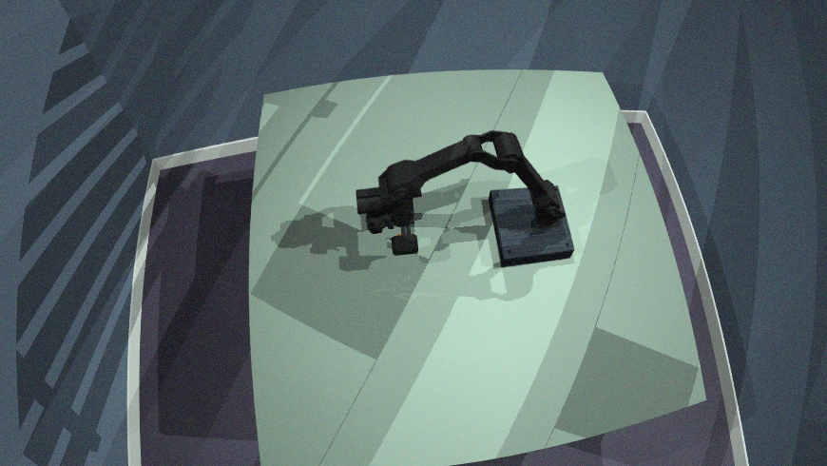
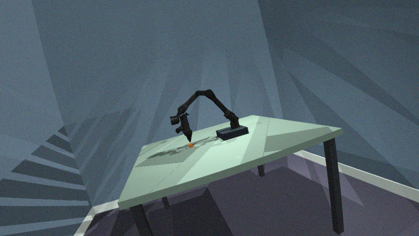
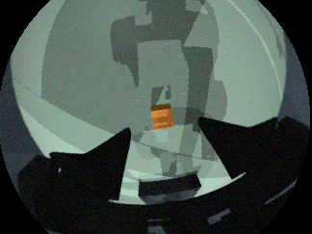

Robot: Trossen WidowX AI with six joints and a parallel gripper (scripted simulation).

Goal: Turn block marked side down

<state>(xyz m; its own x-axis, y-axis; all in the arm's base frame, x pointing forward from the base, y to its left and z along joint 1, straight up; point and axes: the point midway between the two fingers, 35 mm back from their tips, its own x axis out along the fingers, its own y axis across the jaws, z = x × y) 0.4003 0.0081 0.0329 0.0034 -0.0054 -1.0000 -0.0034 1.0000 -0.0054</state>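
Right now the orange block is 4 cm below my gripper tip and 1 cm behind it.
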